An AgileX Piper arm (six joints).
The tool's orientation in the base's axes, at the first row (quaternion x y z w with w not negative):
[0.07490 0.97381 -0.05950 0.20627]
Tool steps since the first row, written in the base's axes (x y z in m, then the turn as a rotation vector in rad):
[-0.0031 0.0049 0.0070 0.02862 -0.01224 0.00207]
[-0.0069 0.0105 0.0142 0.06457 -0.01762 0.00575]
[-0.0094 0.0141 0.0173 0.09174 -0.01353 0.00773]
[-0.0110 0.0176 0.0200 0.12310 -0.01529 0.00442]
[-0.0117 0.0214 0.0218 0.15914 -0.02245 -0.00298]
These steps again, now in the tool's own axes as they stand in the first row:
[0.0005 0.0037 -0.0083 -0.02820 -0.00731 0.01116]
[0.0017 0.0079 -0.0171 -0.06285 -0.00678 0.02273]
[0.0031 0.0108 -0.0215 -0.08772 0.00170 0.03101]
[0.0039 0.0137 -0.0251 -0.11491 0.00559 0.04659]
[0.0042 0.0172 -0.0275 -0.14531 0.00534 0.06851]

